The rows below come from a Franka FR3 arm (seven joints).
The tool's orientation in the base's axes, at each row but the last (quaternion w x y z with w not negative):
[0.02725, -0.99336, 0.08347, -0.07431]
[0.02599, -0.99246, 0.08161, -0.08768]
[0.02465, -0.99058, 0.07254, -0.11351]
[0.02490, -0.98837, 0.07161, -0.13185]
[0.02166, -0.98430, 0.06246, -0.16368]
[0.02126, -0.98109, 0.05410, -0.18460]
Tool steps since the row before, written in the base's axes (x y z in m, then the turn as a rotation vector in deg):
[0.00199, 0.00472, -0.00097, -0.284, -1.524, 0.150]
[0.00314, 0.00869, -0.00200, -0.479, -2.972, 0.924]
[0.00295, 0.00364, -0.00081, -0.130, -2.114, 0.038]
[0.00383, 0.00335, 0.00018, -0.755, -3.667, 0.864]
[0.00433, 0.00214, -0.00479, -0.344, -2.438, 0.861]
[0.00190, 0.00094, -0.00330, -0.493, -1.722, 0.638]
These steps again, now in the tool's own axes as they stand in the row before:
[0.00100, -0.00490, 0.00146, 0.003, 1.536, -0.255]
[0.00126, -0.00893, 0.00285, 0.187, 2.943, -1.105]
[0.00212, -0.00395, 0.00158, 0.199, 2.105, -0.135]
[0.00321, -0.00384, 0.00094, 0.044, 3.668, -1.144]
[0.00226, -0.00232, 0.00598, 0.269, 2.402, -0.980]
[0.00046, -0.00092, 0.00379, -0.031, 1.719, -0.811]

